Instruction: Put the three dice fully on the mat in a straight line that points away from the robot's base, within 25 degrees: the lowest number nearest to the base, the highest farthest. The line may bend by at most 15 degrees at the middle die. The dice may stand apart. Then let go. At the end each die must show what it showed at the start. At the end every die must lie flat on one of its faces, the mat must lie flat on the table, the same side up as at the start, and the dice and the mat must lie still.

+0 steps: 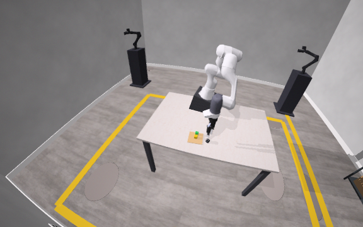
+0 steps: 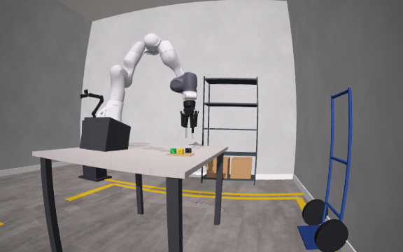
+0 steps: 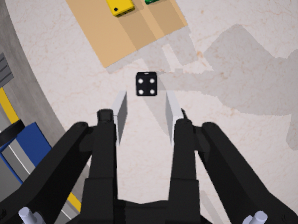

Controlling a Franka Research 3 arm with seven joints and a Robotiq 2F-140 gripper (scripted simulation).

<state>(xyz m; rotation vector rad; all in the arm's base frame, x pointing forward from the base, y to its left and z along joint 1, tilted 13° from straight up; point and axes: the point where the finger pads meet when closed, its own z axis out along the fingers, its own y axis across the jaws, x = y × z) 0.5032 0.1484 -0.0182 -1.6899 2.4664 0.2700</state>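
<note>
Now: the black die 110 mm below my hand. Round my hand: yellow die 10 mm behind, 120 mm to the right, 100 mm below; green die 50 mm behind, 120 mm to the right, 100 mm below; tan mat 10 mm behind, 120 mm to the right, 120 mm below.
</note>
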